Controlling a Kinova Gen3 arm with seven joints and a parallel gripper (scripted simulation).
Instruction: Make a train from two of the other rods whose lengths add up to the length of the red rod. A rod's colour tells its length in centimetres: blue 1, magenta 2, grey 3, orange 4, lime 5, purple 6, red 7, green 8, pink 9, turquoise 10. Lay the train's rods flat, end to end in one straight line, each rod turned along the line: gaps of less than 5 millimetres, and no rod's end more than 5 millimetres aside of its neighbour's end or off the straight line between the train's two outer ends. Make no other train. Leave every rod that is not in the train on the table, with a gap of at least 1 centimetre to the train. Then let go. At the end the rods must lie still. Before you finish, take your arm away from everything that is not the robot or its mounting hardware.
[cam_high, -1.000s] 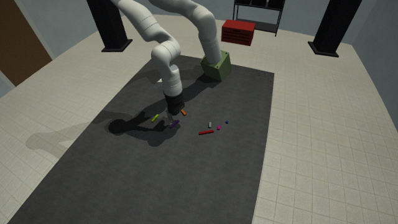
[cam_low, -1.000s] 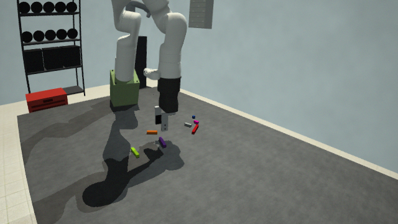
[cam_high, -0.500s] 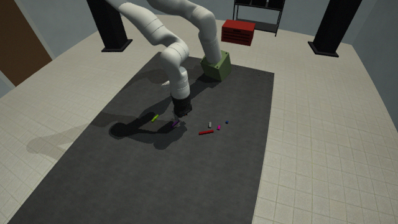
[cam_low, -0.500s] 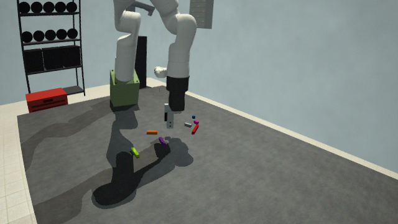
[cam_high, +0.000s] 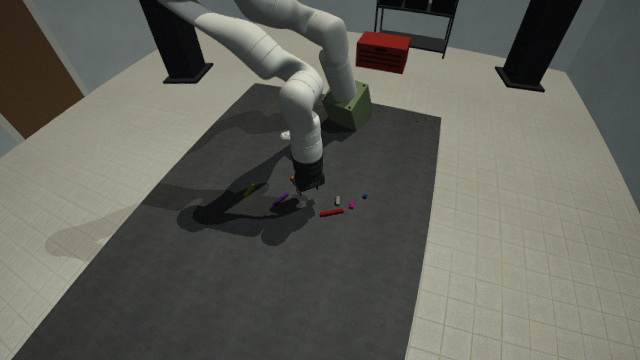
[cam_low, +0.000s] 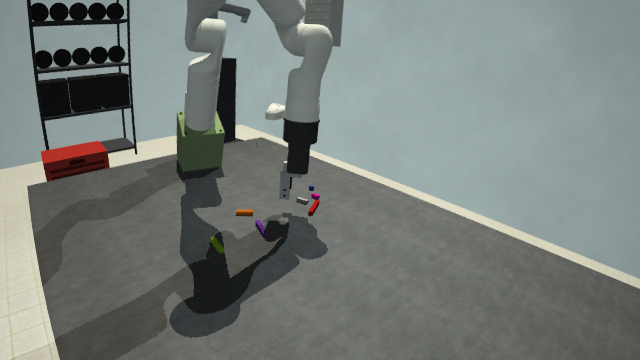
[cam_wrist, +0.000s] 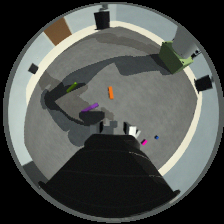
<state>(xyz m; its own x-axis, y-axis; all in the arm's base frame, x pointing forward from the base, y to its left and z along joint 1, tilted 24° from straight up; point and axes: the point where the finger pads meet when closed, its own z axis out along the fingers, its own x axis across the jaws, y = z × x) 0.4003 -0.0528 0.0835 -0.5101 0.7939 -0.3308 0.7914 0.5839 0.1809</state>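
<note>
The magenta rod lies 13 cm to the left of my hand and 7 cm below it. Also, from my hand: grey rod 1 cm behind, 9 cm to the left, 7 cm below; purple rod 9 cm to the right, 7 cm below; red rod 3 cm ahead, 8 cm to the left, 7 cm below.
</note>
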